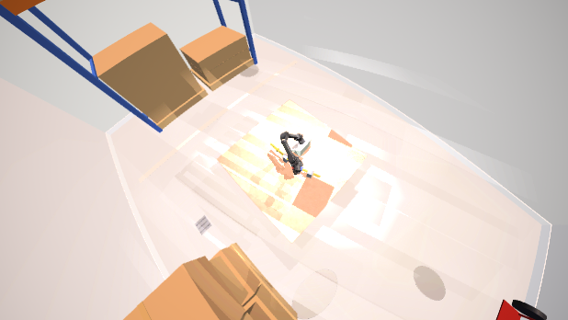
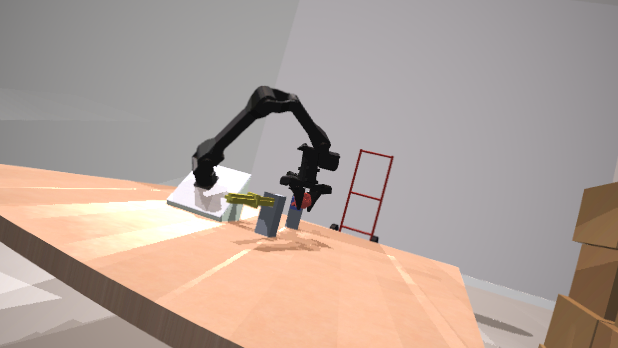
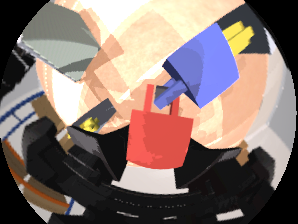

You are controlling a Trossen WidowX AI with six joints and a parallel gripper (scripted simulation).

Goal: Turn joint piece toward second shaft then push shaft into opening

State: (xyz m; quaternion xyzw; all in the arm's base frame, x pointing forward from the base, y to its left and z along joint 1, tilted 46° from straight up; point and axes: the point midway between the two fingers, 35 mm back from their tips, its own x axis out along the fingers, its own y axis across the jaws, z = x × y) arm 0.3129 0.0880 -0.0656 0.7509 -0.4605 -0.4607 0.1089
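Now: gripper tip 30 mm below the red joint piece, 20 mm past it and 10 mm to the right of it.
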